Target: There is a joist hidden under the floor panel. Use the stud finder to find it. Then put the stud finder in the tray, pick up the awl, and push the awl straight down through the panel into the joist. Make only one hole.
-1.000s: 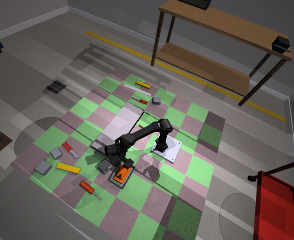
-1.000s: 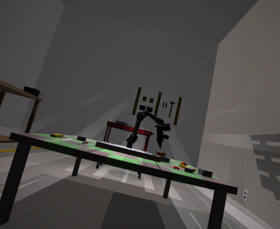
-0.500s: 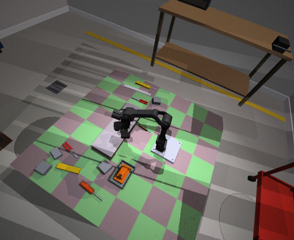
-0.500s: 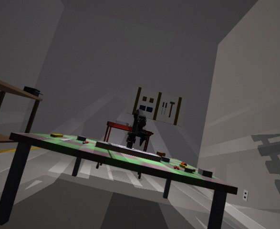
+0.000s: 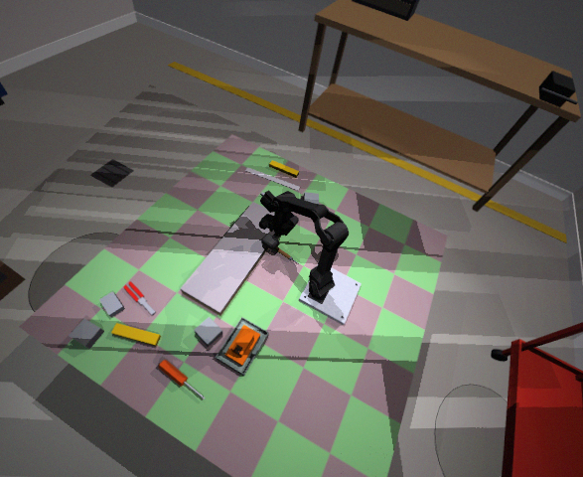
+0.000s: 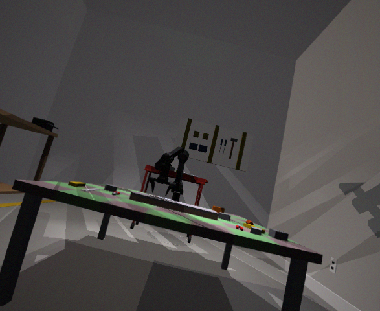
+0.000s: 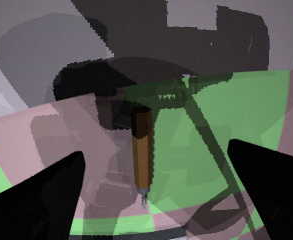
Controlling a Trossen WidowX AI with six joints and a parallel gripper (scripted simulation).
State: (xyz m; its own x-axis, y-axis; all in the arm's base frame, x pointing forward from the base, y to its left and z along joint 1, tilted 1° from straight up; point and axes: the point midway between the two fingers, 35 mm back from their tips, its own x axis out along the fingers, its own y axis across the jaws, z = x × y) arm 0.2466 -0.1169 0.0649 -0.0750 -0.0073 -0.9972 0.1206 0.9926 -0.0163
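My gripper tip is now 60 mm past the awl, 50 mm above it and 20 mm to the right of it. Round my gripper tip: ruler (360 mm to the right, 230 mm ahead, 50 mm below); glass-like tray (430 mm to the left, 90 mm behind, 40 mm below); orange stud finder (450 mm to the left, 90 mm behind, 10 mm below).
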